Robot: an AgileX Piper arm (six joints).
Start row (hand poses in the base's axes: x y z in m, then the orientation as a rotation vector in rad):
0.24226 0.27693 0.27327 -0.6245 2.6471 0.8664
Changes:
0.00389 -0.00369 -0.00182 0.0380 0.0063 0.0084
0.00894 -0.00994 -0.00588 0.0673 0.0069 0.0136
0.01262 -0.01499 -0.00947 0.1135 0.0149 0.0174
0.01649 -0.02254 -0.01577 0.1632 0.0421 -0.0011
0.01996 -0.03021 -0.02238 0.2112 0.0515 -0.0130
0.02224 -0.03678 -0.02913 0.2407 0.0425 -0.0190
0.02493 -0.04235 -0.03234 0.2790 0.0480 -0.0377
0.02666 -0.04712 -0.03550 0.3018 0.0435 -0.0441
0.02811 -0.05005 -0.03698 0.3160 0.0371 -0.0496
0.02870 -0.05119 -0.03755 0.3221 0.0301 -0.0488
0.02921 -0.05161 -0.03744 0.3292 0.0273 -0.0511
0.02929 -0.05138 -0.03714 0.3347 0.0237 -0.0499
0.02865 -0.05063 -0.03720 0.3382 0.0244 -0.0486
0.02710 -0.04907 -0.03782 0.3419 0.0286 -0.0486
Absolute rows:
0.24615 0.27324 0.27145 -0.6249 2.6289 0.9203
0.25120 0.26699 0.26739 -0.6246 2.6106 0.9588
0.25488 0.26194 0.26380 -0.6157 2.5874 1.0218
0.25875 0.25439 0.25750 -0.5696 2.5790 1.0932
0.26222 0.24672 0.25089 -0.5378 2.5543 1.1534
0.26450 0.24015 0.24414 -0.5244 2.5261 1.1815
0.26719 0.23458 0.24093 -0.4869 2.5040 1.2243
0.26892 0.22981 0.23777 -0.4735 2.4837 1.2462
0.27037 0.22688 0.23629 -0.4642 2.4682 1.2570
0.27096 0.22574 0.23572 -0.4658 2.4579 1.2600
0.27147 0.22532 0.23583 -0.4617 2.4505 1.2657
0.27155 0.22555 0.23613 -0.4629 2.4433 1.2702
0.27091 0.22630 0.23607 -0.4635 2.4411 1.2750
0.26936 0.22786 0.23545 -0.4612 2.4416 1.2819

